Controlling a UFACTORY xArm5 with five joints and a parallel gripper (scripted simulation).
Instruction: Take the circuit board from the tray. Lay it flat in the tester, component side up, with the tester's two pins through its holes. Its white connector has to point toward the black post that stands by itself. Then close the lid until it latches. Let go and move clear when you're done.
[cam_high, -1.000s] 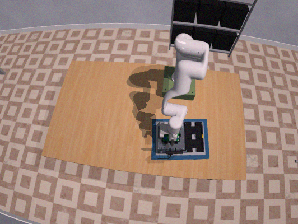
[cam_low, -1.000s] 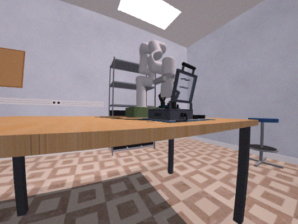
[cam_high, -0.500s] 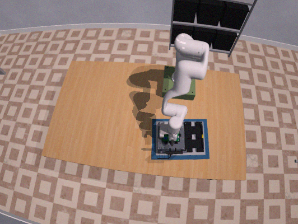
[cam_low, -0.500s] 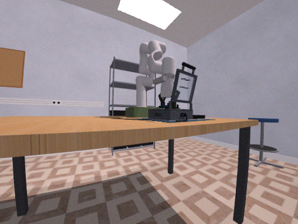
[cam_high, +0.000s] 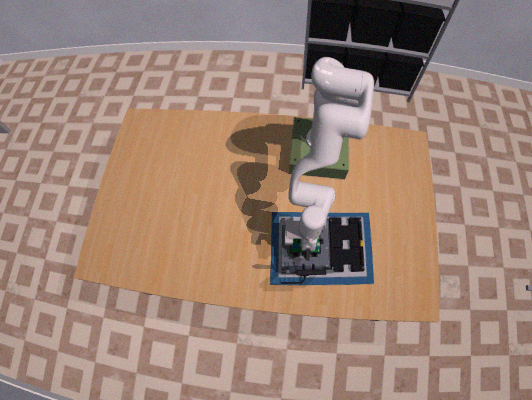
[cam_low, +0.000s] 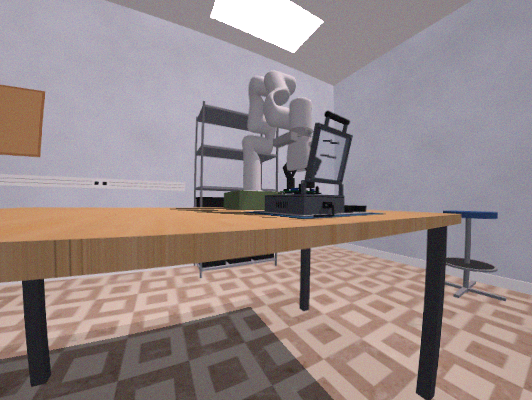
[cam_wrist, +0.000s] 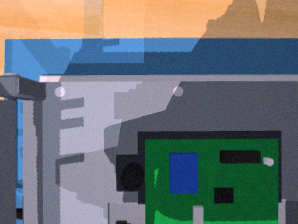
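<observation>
My gripper is now 2 cm above the green circuit board. Also, from my hand: tester lid 12 cm ahead, 9 cm above, 1 cm to the left; then tester 4 cm to the left, 3 cm ahead, 2 cm above.
</observation>
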